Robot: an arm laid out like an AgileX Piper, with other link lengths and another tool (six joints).
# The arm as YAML. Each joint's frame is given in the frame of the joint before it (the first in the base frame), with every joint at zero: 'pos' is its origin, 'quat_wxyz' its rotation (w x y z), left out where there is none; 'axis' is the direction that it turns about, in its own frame. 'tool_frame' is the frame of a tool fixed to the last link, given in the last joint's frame.
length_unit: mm
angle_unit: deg
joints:
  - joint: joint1
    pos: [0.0, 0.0, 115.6]
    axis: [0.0, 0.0, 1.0]
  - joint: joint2
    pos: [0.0, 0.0, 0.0]
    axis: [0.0, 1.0, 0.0]
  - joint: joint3
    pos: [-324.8, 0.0, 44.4]
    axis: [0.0, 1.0, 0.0]
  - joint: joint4
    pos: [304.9, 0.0, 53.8]
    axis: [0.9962, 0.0, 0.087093]
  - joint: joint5
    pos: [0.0, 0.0, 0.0]
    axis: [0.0, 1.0, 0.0]
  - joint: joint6
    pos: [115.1, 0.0, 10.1]
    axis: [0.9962, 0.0, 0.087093]
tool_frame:
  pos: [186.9, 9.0, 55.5]
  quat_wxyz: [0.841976, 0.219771, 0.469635, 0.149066]
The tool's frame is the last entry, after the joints.
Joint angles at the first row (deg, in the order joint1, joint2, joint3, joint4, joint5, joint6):
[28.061, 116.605, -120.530, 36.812, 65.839, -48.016]
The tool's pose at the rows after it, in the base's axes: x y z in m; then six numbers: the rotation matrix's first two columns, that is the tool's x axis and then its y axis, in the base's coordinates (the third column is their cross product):
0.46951 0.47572 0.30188 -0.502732 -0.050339 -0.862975 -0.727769 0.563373 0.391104
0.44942 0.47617 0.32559 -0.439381 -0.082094 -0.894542 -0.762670 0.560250 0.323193
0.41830 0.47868 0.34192 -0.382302 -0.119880 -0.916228 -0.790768 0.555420 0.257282
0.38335 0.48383 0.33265 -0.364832 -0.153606 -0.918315 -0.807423 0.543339 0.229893
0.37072 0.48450 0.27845 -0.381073 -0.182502 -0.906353 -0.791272 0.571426 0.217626
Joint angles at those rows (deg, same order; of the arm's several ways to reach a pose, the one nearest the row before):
[29.079, 114.296, -120.417, 34.960, 68.015, -48.376]
[31.320, 110.738, -119.903, 31.157, 68.012, -47.747]
[34.831, 105.919, -116.656, 26.679, 67.032, -46.533]
[38.478, 101.090, -109.086, 24.135, 63.984, -45.946]
[41.048, 98.003, -96.668, 21.921, 55.897, -45.288]

